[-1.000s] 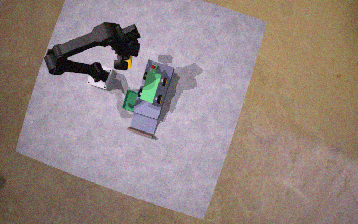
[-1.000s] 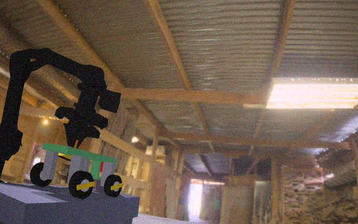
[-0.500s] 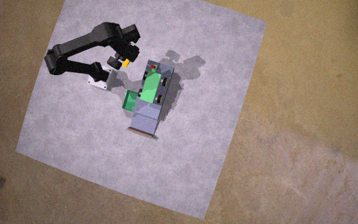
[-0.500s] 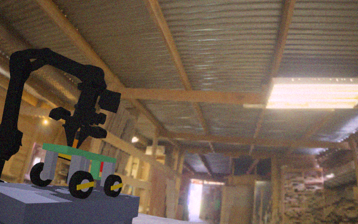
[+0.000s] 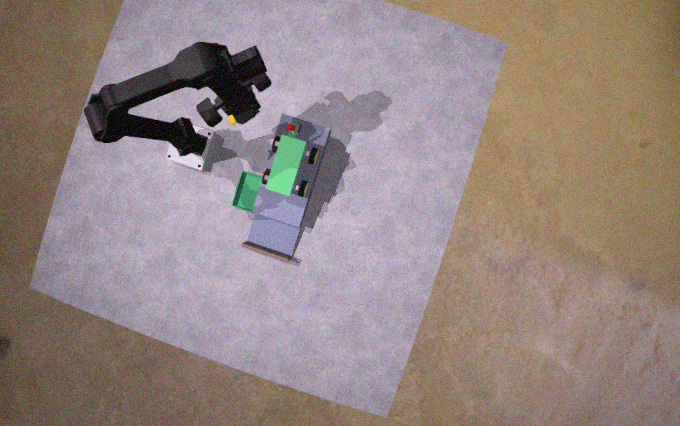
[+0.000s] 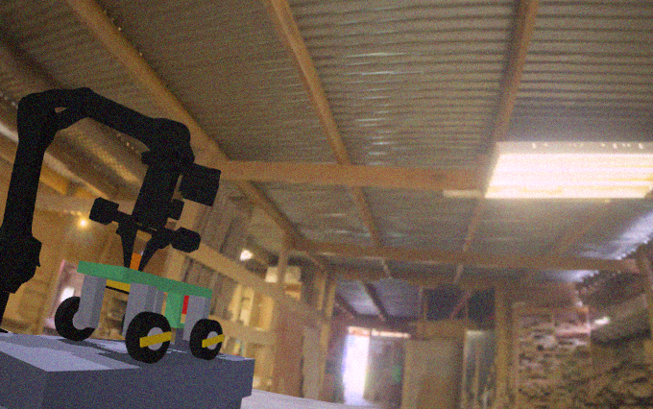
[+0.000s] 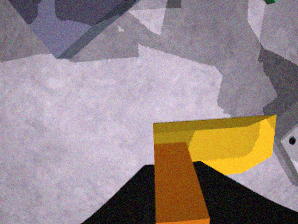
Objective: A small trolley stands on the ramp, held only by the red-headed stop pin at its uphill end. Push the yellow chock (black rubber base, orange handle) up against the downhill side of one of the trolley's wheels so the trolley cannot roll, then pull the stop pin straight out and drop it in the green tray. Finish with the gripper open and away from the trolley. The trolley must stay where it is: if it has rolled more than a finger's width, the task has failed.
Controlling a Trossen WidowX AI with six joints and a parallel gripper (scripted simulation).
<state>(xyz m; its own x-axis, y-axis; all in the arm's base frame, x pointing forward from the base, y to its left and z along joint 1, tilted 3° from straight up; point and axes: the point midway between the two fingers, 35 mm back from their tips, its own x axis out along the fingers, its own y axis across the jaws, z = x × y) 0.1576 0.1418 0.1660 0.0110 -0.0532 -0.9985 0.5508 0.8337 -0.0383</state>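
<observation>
The yellow chock is 1 cm behind my gripper tip, 2 cm to the right of it and 1 cm below it. Round my gripper tip: trolley (16 cm ahead, 10 cm to the right, 6 cm below); then stop pin (14 cm ahead, 5 cm below); then green tray (5 cm ahead, 21 cm to the right, 18 cm below).
</observation>
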